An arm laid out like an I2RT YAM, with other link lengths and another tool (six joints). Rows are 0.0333 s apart.
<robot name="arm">
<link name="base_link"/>
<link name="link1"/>
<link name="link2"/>
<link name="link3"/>
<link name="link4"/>
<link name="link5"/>
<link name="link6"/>
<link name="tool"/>
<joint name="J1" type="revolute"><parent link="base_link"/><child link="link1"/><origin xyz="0 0 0.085" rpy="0 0 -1.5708"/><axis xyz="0 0 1"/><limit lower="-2.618" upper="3.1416"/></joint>
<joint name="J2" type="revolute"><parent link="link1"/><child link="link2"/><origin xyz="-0.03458 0.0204 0.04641" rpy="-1.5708 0 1.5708"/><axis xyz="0 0 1"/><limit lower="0" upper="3.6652"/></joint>
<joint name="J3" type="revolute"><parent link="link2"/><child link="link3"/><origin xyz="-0.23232 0 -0.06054" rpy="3.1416 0 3.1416"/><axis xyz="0 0 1"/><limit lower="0" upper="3.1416"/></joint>
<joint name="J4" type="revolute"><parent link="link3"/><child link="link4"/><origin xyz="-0.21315 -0.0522 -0.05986" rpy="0 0 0"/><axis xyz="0 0 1"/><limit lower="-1.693" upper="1.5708"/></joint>
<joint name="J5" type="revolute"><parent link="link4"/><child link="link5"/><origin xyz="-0.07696 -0.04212 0.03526" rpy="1.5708 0 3.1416"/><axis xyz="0 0 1"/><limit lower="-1.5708" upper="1.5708"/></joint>
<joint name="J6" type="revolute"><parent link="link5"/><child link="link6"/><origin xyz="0.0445 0 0.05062" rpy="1.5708 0 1.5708"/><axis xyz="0 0 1"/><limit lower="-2.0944" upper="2.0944"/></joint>
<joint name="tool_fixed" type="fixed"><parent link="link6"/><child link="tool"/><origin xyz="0.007 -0.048 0.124" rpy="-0.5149 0 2.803"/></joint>
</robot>
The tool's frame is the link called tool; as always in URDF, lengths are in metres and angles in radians.
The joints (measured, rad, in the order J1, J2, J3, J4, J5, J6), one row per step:
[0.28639 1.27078 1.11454 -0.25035 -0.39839 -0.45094]
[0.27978 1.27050 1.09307 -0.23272 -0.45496 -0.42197]
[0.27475 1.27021 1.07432 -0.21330 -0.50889 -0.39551]
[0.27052 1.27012 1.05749 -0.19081 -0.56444 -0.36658]
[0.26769 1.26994 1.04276 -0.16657 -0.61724 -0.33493]
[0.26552 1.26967 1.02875 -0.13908 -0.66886 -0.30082]
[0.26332 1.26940 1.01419 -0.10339 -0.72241 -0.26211]
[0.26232 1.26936 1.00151 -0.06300 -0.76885 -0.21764]
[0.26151 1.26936 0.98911 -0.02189 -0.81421 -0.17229]
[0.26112 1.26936 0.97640 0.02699 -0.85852 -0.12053]
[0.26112 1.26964 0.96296 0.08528 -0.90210 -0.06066]
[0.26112 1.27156 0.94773 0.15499 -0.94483 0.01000]
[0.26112 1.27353 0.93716 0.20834 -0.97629 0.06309]
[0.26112 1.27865 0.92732 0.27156 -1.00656 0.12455]
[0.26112 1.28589 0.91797 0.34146 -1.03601 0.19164]
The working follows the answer.
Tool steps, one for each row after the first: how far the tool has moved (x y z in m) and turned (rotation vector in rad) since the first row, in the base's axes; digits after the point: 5 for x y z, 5 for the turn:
[-0.00413 0.00352 -0.00344 0.04047 0.02797 0.03483]
[-0.00841 0.00718 -0.00530 0.07862 0.05065 0.07000]
[-0.01294 0.01102 -0.00562 0.11912 0.07145 0.10718]
[-0.01740 0.01474 -0.00473 0.15988 0.09093 0.14311]
[-0.02187 0.01827 -0.00294 0.20098 0.10907 0.17886]
[-0.02642 0.02164 0.00024 0.24485 0.12444 0.21672]
[-0.03011 0.02444 0.00454 0.28861 0.13798 0.24939]
[-0.03397 0.02697 0.00880 0.33017 0.15240 0.28252]
[-0.03777 0.02925 0.01404 0.37320 0.16566 0.31597]
[-0.04155 0.03126 0.02020 0.41805 0.17855 0.35028]
[-0.04503 0.03290 0.02658 0.46527 0.19395 0.38475]
[-0.04787 0.03402 0.03136 0.49776 0.20546 0.41185]
[-0.05007 0.03498 0.03669 0.53210 0.21753 0.43892]
[-0.05209 0.03582 0.04220 0.56628 0.23057 0.46668]

Tool pose at each row, in the base's axes (x y z in m, rotation vector in rad; rounded; the steps above come from the unrounded poses):
[0.35555 0.18548 0.31681 -0.01215 1.74587 1.55357]
[0.35142 0.18900 0.31337 -0.00071 1.74396 1.62112]
[0.34714 0.19265 0.31151 0.00528 1.73866 1.68569]
[0.34262 0.19650 0.31119 0.00929 1.72916 1.75335]
[0.33815 0.20022 0.31207 0.01357 1.71677 1.82000]
[0.33369 0.20374 0.31387 0.01717 1.70165 1.88643]
[0.32914 0.20712 0.31705 0.01808 1.68084 1.95589]
[0.32544 0.20991 0.32135 0.02222 1.65630 2.02065]
[0.32158 0.21245 0.32561 0.02556 1.63311 2.08402]
[0.31779 0.21473 0.33085 0.02845 1.60622 2.14824]
[0.31401 0.21674 0.33701 0.03126 1.57581 2.21416]
[0.31053 0.21838 0.34339 0.03737 1.54323 2.28256]
[0.30769 0.21950 0.34817 0.03920 1.52071 2.33232]
[0.30548 0.22046 0.35350 0.04259 1.49568 2.38349]
[0.30346 0.22130 0.35901 0.04610 1.47050 2.43522]

